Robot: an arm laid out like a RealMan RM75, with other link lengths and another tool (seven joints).
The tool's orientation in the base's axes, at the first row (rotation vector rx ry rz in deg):
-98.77, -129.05, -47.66
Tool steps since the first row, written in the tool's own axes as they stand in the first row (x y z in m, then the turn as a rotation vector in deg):
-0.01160, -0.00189, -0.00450, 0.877, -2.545, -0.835
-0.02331, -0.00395, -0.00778, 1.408, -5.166, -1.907
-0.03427, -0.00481, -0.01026, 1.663, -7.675, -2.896
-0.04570, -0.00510, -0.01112, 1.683, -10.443, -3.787
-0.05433, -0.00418, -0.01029, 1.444, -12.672, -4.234
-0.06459, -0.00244, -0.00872, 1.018, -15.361, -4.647
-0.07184, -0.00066, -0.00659, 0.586, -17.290, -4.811
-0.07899, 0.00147, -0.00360, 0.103, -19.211, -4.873
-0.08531, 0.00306, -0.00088, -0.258, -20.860, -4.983
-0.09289, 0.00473, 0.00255, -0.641, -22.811, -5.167
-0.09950, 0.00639, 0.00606, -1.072, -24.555, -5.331
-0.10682, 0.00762, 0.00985, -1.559, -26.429, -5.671
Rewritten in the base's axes. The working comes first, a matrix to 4 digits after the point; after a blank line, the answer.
The tool's axes in the first row as the columns of a matrix, in the base's axes (used below as rounded here):
-0.3084, 0.9332, 0.1847
0.8292, 0.1685, 0.5329
0.4662, 0.3175, -0.8258

0.00098, -0.01234, -0.00229, -2.800, -0.147, 0.290
0.00207, -0.02414, -0.00570, -5.607, -0.719, 0.591
0.00419, -0.03469, -0.00903, -8.210, -1.458, 0.730
0.00728, -0.04468, -0.01374, -10.964, -2.382, 0.596
0.01095, -0.05124, -0.01816, -13.053, -3.194, 0.146
0.01603, -0.05862, -0.02369, -15.507, -4.221, -0.565
0.02032, -0.06319, -0.02826, -17.204, -4.991, -1.243
0.02507, -0.06717, -0.03339, -18.860, -5.748, -2.027
0.02900, -0.07069, -0.03807, -20.307, -6.384, -2.628
0.03353, -0.07487, -0.04391, -22.044, -7.129, -3.274
0.03777, -0.07820, -0.04936, -23.569, -7.867, -3.894
0.04187, -0.08204, -0.05551, -25.230, -8.768, -4.435

